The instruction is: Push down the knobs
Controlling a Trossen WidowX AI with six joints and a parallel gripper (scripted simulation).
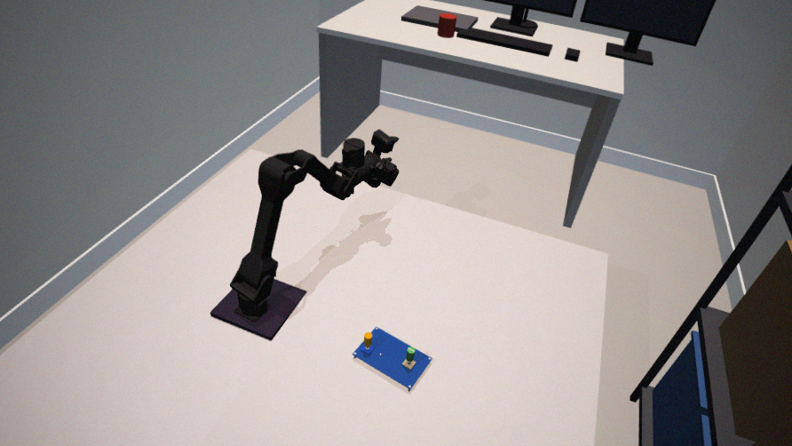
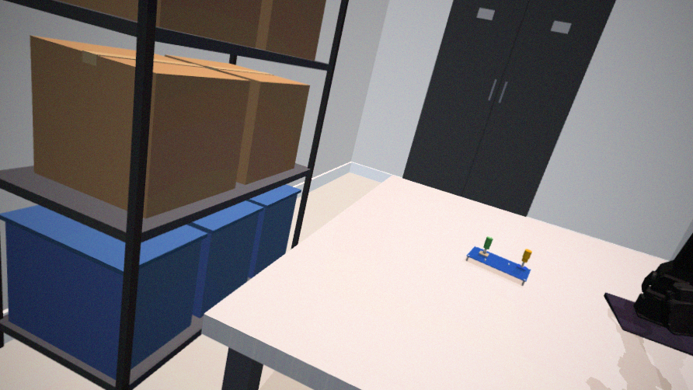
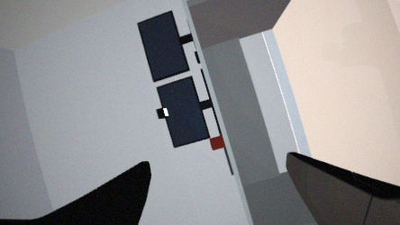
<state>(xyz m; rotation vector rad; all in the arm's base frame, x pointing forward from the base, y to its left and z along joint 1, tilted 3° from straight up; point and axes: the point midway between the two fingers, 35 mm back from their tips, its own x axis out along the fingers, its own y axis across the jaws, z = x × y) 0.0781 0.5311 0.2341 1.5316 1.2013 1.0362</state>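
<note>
The yellow knob lies 540 mm to the right of my gripper tip, 220 mm ahead of it and 160 mm below it. From my gripper tip the other things lie so: green knob 530 mm to the right, 330 mm ahead, 160 mm below.
</note>
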